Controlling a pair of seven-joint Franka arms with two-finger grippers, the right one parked.
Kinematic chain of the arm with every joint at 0, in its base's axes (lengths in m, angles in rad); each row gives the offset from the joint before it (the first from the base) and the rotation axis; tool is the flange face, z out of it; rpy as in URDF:
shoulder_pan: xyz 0 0 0.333 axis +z
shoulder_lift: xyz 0 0 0 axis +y
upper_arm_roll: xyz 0 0 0.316 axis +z
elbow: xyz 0.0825 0 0 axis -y
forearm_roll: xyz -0.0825 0 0.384 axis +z
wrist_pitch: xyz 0 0 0 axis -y
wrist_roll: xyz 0.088 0 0 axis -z
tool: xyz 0 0 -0.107 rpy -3.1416 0 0
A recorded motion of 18 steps. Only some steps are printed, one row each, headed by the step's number.
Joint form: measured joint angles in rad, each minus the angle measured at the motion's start. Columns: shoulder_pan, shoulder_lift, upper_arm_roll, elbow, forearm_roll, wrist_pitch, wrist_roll.
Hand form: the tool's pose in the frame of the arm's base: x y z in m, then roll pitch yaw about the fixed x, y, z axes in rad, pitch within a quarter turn. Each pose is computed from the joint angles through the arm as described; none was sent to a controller.
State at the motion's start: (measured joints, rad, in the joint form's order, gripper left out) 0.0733 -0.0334 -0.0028 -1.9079 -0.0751 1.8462 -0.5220
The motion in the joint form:
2: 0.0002 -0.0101 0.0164 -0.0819 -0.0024 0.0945 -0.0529
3: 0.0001 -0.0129 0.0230 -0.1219 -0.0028 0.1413 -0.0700
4: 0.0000 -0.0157 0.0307 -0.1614 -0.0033 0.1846 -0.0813
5: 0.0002 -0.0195 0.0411 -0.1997 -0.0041 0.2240 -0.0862
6: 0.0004 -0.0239 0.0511 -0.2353 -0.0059 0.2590 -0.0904
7: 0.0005 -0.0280 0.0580 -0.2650 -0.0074 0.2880 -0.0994
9: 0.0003 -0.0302 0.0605 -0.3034 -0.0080 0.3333 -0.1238
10: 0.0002 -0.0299 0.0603 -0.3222 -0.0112 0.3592 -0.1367
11: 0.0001 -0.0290 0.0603 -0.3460 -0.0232 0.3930 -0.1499
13: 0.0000 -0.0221 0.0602 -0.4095 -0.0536 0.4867 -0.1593
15: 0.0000 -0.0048 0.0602 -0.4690 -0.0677 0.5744 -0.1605
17: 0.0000 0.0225 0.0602 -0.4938 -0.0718 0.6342 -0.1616
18: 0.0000 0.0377 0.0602 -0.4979 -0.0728 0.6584 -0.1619
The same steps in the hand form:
2: 0.5420 0.0421 0.4809 3.0842 0.0451 0.6889
3: 0.5392 0.0459 0.4676 3.0800 0.0380 0.7158
4: 0.5355 0.0501 0.4542 3.0770 0.0331 0.7379
5: 0.5308 0.0557 0.4418 3.0743 0.0296 0.7564
6: 0.5257 0.0608 0.4307 3.0715 0.0276 0.7740
7: 0.5212 0.0642 0.4217 3.0691 0.0261 0.7927
9: 0.5164 0.0653 0.4092 3.0651 0.0202 0.8227
10: 0.5145 0.0650 0.4028 3.0599 0.0170 0.8388
11: 0.5120 0.0647 0.3947 3.0482 0.0168 0.8611
13: 0.5047 0.0643 0.3715 3.0203 0.0129 0.8969
15: 0.4962 0.0646 0.3451 3.0122 0.0070 0.9163
17: 0.4942 0.0655 0.3267 3.0105 -0.0013 0.9264
18: 0.4950 0.0661 0.3197 3.0091 -0.0066 0.9298

